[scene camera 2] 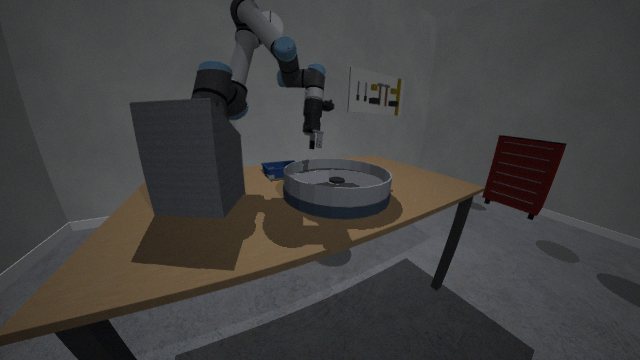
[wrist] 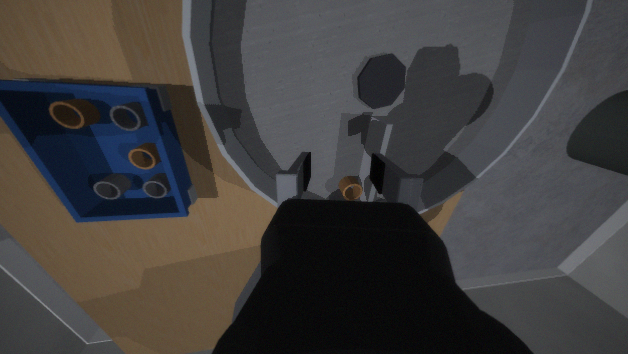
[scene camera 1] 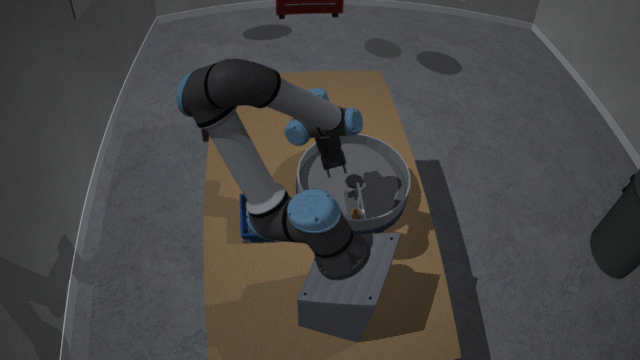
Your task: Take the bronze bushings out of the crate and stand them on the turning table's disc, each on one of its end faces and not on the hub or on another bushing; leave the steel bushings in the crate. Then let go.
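Seen in the pictures: gripper, between the fingertips: [scene camera 2: 315,148] [wrist: 340,165] [scene camera 1: 337,173]; arm's base, origin of its link: [scene camera 2: 205,123] [scene camera 1: 344,258].
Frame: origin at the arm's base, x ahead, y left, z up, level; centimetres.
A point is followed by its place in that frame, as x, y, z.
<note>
My gripper [scene camera 1: 337,173] @(39.4, 4.3, -10.1) [scene camera 2: 316,145] @(39.4, 4.3, -10.1) [wrist: 340,165] @(39.4, 4.3, -10.1) is open and empty, high above the disc [scene camera 1: 367,152] @(62.8, -7.0, -22.3) [wrist: 300,75] @(45.0, 7.9, -22.3). One bronze bushing [scene camera 1: 356,213] [wrist: 348,183] @(32.6, -2.6, -20.3) stands on end on the disc, beside the thin upright rail and apart from the hub [scene camera 1: 354,181] @(46.5, -2.4, -21.5) [scene camera 2: 336,180] @(46.1, -4.2, -21.5) [wrist: 382,81] @(47.1, -2.3, -21.5). In the wrist view the blue crate [scene camera 1: 243,215] @(28.0, 36.2, -24.6) [scene camera 2: 273,172] @(23.4, 21.6, -24.4) [wrist: 132,218] @(19.4, 28.2, -22.7) holds a larger bronze bushing [wrist: 89,113] @(33.7, 32.5, -25.6) at its upper left and a smaller bronze bushing [wrist: 151,155] @(29.7, 25.7, -24.6) near its right wall. Three steel bushings [wrist: 139,115] @(35.1, 26.6, -24.8) [wrist: 123,184] @(23.3, 30.5, -25.7) [wrist: 161,183] @(25.1, 24.8, -24.7) are in it too. The arm hides most of the crate in scene camera 1.
A tall pale wall [scene camera 2: 336,192] @(38.9, -21.8, -19.0) rings the turning table. A thin upright rail [scene camera 1: 360,200] @(34.9, -4.7, -17.7) [wrist: 387,142] @(40.7, -4.0, -17.5) runs from near the hub toward the wall. The crate stands beside the ring on the wooden table [scene camera 1: 225,280] @(0.8, 39.0, -27.6) [scene camera 2: 425,205] @(76.3, -22.3, -27.6). The arm's grey pedestal [scene camera 1: 345,295] @(-13.2, -1.2, 2.3) [scene camera 2: 182,160] @(-4.3, -12.5, -9.6) is close by.
</note>
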